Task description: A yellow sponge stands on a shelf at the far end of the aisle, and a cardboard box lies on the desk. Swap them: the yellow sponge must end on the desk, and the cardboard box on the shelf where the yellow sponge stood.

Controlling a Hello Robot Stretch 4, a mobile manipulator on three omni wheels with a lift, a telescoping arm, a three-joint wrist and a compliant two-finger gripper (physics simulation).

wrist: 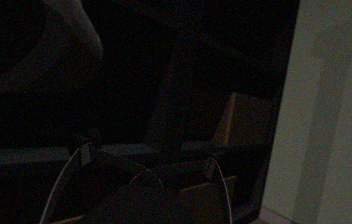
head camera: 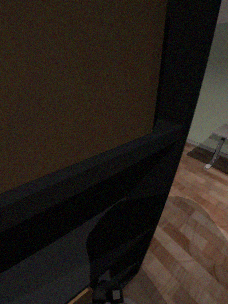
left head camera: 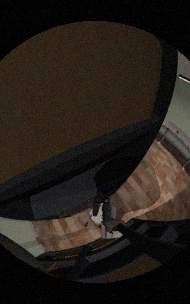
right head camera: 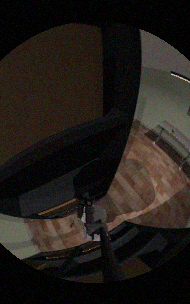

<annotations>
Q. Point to a dark shelving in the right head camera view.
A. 81,160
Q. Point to a dark shelving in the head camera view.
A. At 91,223
</annotations>
